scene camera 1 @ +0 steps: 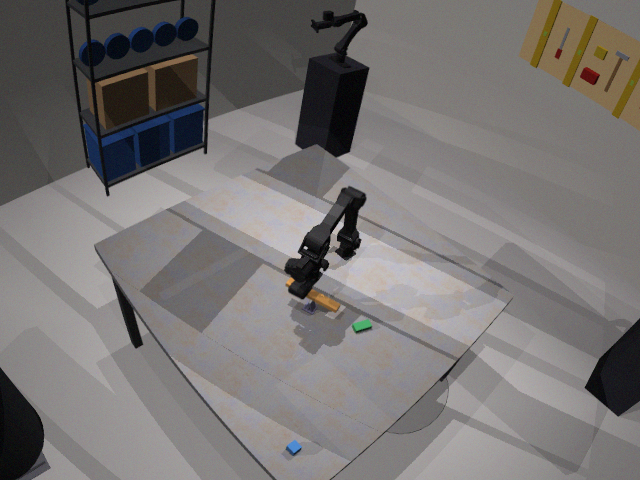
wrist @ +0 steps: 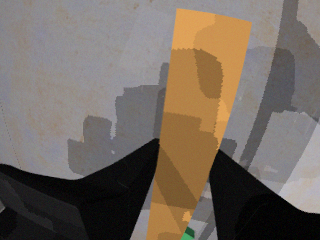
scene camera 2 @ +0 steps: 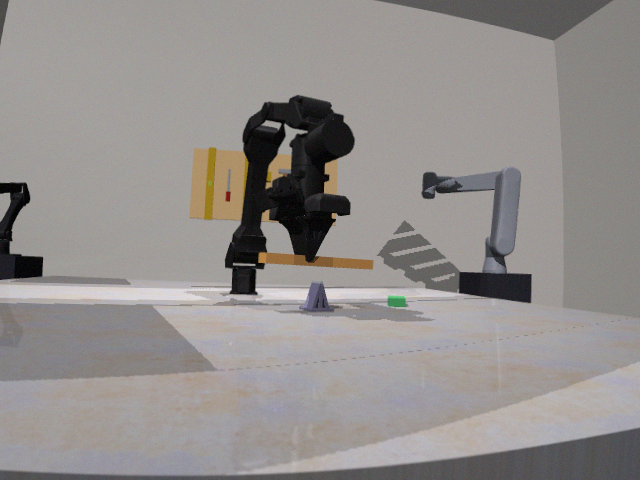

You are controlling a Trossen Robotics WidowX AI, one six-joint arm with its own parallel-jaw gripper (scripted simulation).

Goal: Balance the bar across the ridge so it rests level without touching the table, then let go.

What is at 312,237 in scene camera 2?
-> My gripper.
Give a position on a bar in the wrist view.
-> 208,51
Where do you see a bar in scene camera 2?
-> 271,258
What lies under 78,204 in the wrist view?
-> My gripper.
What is my gripper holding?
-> A bar.
